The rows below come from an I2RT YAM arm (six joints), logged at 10 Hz.
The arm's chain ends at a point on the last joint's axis. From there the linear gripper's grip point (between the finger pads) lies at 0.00 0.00 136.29 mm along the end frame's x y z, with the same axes.
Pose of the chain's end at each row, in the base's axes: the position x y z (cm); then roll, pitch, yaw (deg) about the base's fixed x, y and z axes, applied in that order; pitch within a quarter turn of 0, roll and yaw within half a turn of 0:
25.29, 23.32, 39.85, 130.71, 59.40, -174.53
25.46, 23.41, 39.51, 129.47, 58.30, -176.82
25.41, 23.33, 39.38, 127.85, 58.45, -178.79
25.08, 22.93, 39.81, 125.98, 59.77, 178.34
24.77, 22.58, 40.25, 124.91, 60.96, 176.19
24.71, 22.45, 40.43, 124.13, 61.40, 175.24
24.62, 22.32, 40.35, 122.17, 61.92, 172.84
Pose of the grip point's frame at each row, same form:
31.92, 34.33, 35.33, 130.71, 59.40, -174.53
32.24, 34.32, 34.96, 129.47, 58.30, -176.82
32.31, 34.24, 35.00, 127.85, 58.45, -178.79
32.31, 33.75, 35.78, 125.98, 59.77, 178.34
32.32, 33.28, 36.46, 124.91, 60.96, 176.19
32.34, 33.14, 36.77, 124.13, 61.40, 175.24
32.41, 32.97, 36.93, 122.17, 61.92, 172.84

